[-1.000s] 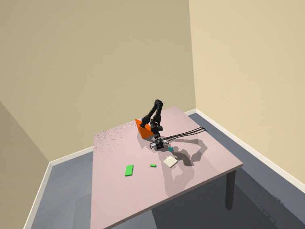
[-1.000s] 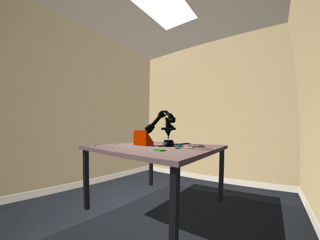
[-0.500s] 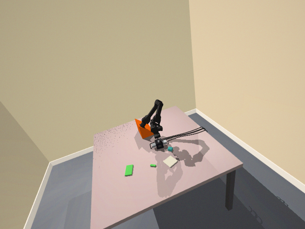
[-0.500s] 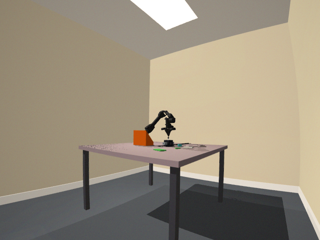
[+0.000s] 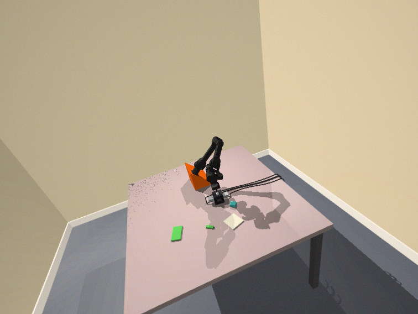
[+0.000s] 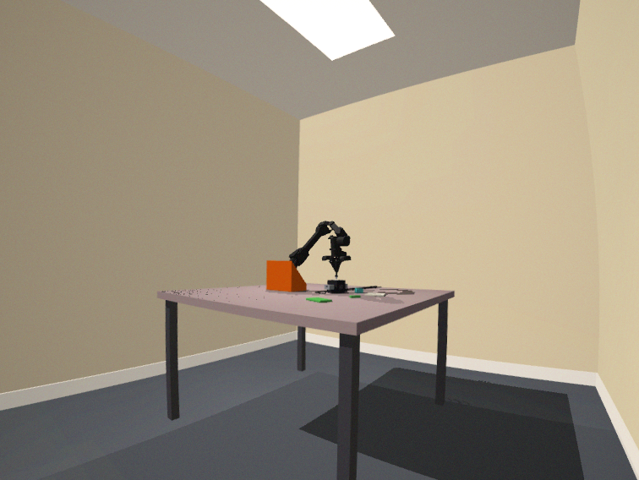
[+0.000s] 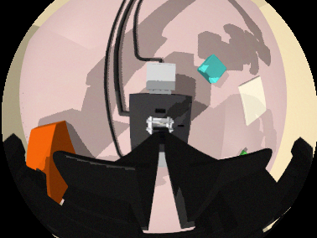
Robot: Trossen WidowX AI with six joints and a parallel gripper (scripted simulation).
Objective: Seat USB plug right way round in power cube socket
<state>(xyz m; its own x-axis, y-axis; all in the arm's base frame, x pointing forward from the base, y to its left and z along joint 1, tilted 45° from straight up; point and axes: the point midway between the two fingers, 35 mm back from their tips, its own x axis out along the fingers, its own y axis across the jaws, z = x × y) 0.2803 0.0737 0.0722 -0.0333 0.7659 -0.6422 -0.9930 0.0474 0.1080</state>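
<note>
The USB plug is 20 mm below my gripper tip. From my gripper tip the other things lie so: green card 160 mm ahead, 380 mm to the right, 120 mm below; teal cube 110 mm ahead, 80 mm to the left, 110 mm below; cream pad 250 mm ahead, 20 mm to the left, 120 mm below.
</note>
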